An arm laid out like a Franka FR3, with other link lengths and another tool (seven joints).
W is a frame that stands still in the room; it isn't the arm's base.
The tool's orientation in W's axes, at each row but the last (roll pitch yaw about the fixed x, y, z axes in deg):
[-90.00, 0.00, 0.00]
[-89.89, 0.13, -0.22]
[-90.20, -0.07, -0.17]
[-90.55, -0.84, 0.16]
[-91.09, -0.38, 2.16]
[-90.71, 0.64, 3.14]
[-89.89, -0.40, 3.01]
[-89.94, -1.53, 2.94]
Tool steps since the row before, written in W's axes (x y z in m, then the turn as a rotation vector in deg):
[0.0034, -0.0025, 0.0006, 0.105, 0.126, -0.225]
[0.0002, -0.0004, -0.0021, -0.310, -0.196, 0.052]
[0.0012, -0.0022, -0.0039, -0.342, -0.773, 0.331]
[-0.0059, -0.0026, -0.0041, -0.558, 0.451, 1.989]
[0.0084, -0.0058, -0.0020, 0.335, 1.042, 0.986]
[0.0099, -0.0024, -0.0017, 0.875, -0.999, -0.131]
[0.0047, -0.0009, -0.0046, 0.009, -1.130, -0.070]
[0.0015, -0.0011, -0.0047, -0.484, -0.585, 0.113]
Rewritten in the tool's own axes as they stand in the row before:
[0.0034, -0.0006, -0.0025, 0.105, 0.225, 0.126]
[0.0002, 0.0021, -0.0004, -0.309, -0.052, -0.197]
[0.0012, 0.0039, -0.0022, -0.339, -0.329, -0.775]
[-0.0060, 0.0040, -0.0025, -0.528, -2.001, 0.433]
[0.0082, 0.0022, -0.0061, 0.381, -1.003, 1.010]
[0.0098, 0.0016, -0.0029, 0.820, 0.135, -1.044]
[0.0046, 0.0046, -0.0012, -0.051, 0.067, -1.129]
[0.0013, 0.0047, -0.0012, -0.510, -0.127, -0.559]

